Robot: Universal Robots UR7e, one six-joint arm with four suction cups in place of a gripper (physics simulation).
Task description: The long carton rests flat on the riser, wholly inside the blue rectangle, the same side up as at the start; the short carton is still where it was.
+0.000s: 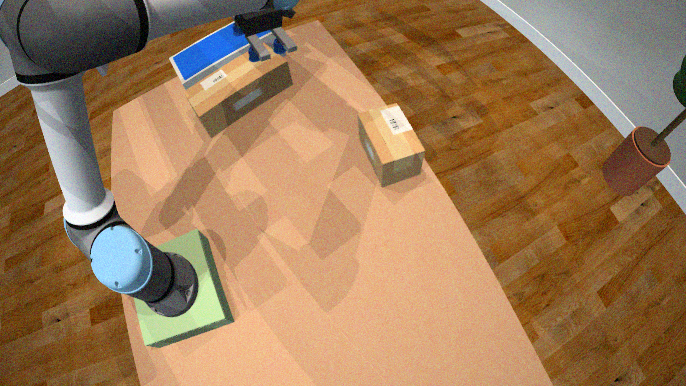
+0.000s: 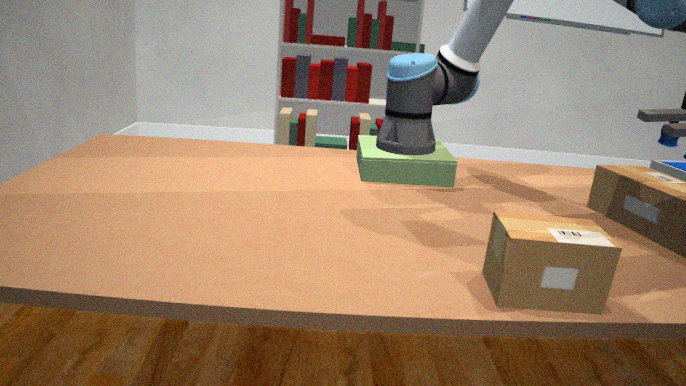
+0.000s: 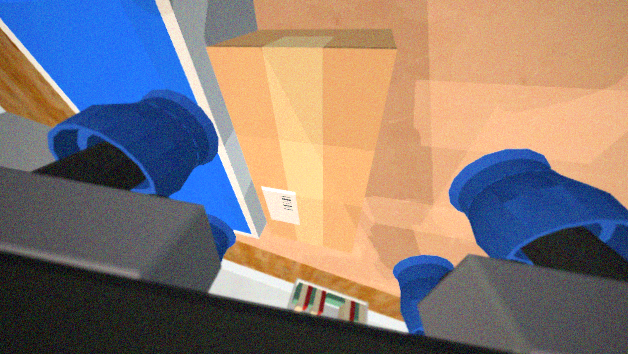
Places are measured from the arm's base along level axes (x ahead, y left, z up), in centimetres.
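Where they show: hand, tool point: (image 3: 321, 214); arm's base, link origin: (image 1: 171, 285) (image 2: 405, 147).
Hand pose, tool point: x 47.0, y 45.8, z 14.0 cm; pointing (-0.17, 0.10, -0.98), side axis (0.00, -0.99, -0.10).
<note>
Things, the pixels of their top centre, and the offset from my tool point.
- long carton, top centre: (image 3: 304, 186) (image 2: 671, 184) (image 1: 232, 75) dx -9.8, dy +3.2, dz -10.1 cm
- grey riser, top centre: (image 3: 159, 150) (image 1: 221, 42) dx -8.2, dy +21.9, dz -8.5 cm
- blue rectangle, top centre: (image 3: 159, 150) (image 1: 221, 42) dx -8.2, dy +21.9, dz -8.5 cm
- short carton, top centre: (image 2: 555, 228) (image 1: 390, 131) dx +14.9, dy -40.4, dz -10.1 cm
The long carton (image 1: 245, 95) (image 2: 645, 200) (image 3: 345, 125) stands flat on the table alongside the grey riser (image 1: 186, 83) (image 2: 662, 170) (image 3: 192, 25), label side up. Whether they touch I cannot tell. The blue rectangle (image 1: 210, 55) (image 3: 90, 50) on the riser's top is partly hidden by my gripper; the carton is outside it. My suction gripper (image 1: 267, 50) (image 3: 325, 200) is off and holds nothing. Its blue cups hang above the long carton and the riser's near edge, with a gap below them. The short carton (image 1: 392, 142) (image 2: 555, 265) stands upright on the table near its long edge, label up.
The arm's base stands on a green block (image 1: 215, 320) (image 2: 405, 170) at the table's other long side. The table's edge (image 2: 300, 317) runs close by the short carton. A bookshelf stands behind the table, and a potted plant (image 1: 630, 162) on the floor.
</note>
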